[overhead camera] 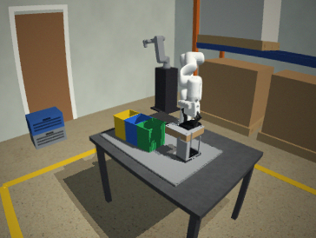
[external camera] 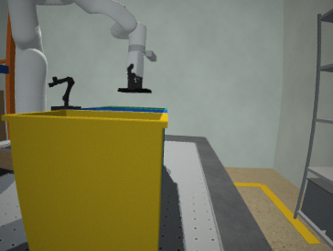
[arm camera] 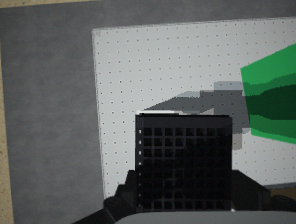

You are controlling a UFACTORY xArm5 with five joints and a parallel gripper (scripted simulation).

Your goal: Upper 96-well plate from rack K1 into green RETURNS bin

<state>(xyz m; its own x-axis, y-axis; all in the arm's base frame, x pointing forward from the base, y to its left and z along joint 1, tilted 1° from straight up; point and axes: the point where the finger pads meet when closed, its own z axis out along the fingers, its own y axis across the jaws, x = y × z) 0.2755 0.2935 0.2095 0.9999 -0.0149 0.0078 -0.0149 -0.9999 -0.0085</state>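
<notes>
My gripper is now 28 cm to the left of the green bin, 17 cm above it and 10 cm short of it. Round my hand: yellow bin (54 cm to the right, 17 cm below, 14 cm ahead); then blue bin (41 cm to the right, 17 cm below, 12 cm ahead); then black 96-well plate (1 cm below).
</notes>
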